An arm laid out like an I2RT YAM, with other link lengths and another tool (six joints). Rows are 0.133 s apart.
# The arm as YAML. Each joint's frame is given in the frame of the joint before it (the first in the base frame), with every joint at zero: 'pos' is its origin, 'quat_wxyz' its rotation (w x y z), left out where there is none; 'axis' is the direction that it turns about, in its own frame. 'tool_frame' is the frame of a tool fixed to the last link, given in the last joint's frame.
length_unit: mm
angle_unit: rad
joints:
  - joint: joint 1
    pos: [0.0, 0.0, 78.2]
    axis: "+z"
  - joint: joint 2
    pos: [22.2, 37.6, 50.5]
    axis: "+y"
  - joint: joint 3
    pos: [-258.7, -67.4, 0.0]
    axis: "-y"
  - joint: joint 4
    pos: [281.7, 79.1, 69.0]
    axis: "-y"
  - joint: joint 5
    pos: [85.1, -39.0, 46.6]
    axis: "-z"
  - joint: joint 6
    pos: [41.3, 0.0, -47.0]
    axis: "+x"
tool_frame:
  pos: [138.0, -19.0, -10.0]
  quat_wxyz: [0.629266, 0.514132, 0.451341, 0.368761]
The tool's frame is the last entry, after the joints.
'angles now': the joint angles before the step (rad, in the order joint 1, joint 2, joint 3, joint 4, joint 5, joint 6). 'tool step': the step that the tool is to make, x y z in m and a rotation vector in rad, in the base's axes. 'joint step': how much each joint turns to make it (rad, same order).
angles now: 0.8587 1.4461 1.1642 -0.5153 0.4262 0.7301
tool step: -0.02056 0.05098 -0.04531 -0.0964 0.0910 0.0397
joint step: 0.1167 0.2194 0.1333 -0.0782 0.0385 0.0752
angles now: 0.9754 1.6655 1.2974 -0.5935 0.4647 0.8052
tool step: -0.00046 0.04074 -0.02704 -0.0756 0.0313 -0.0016
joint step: 0.0600 0.2176 0.1930 -0.0798 0.0445 0.0507
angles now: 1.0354 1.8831 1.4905 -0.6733 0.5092 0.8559
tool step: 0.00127 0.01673 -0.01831 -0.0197 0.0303 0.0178
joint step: 0.0092 0.0895 0.0694 -0.0123 -0.0183 0.0000
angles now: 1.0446 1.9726 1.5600 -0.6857 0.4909 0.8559
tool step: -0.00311 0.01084 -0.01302 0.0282 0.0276 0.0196
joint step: 0.0031 0.0231 -0.0060 0.0383 -0.0414 0.0031
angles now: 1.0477 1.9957 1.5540 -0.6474 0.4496 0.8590
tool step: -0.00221 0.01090 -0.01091 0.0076 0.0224 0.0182
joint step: 0.0061 0.0382 0.0228 0.0109 -0.0262 0.0000
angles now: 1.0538 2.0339 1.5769 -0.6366 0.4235 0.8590
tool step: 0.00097 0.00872 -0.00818 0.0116 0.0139 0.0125
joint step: 0.0001 0.0308 0.0184 0.0168 -0.0215 -0.0031
